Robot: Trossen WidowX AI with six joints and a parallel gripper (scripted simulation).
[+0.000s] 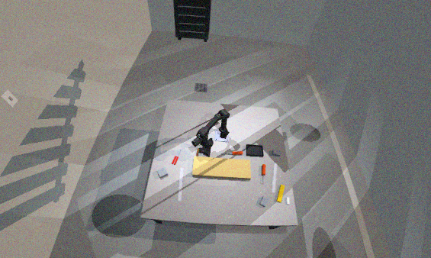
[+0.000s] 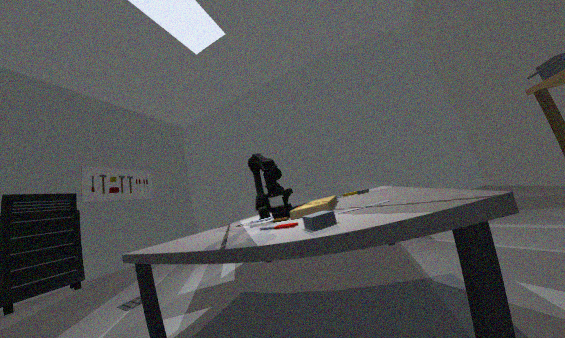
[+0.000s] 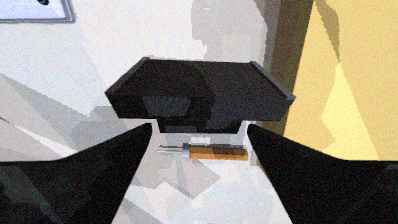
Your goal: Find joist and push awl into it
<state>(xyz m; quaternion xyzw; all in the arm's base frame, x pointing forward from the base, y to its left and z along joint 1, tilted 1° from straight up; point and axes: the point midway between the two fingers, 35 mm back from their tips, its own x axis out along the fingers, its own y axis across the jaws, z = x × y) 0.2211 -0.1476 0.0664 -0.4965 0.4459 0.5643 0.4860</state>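
Right now my gripper tip is 20 mm above the black stud finder, 10 mm to the right of it and 10 mm short of it. The rest, counted from my gripper tip: black tray: 480 mm to the left, 130 mm behind, 30 mm below; then yellow bar: 770 mm to the left, 250 mm ahead, 40 mm below; then awl: 60 mm to the right, 40 mm below.
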